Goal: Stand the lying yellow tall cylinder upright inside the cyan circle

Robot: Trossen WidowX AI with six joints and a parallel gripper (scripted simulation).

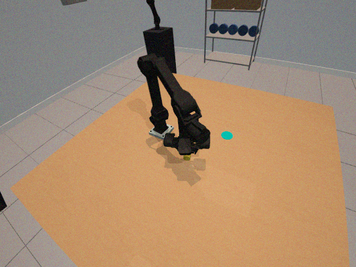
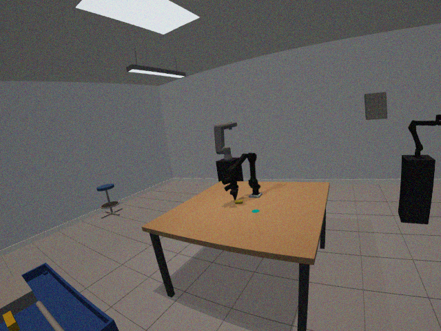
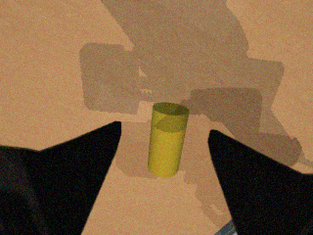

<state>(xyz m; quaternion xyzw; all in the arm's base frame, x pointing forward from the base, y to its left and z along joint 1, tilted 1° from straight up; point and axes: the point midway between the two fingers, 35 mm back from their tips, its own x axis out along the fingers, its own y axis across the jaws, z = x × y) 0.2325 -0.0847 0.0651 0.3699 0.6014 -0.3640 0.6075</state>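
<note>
Right now the yellow tall cylinder is 2 cm behind my gripper tip, 2 cm to the left of it and 3 cm below it. Also, from my gripper tip: cyan circle 9 cm ahead, 24 cm to the left, 5 cm below.
</note>
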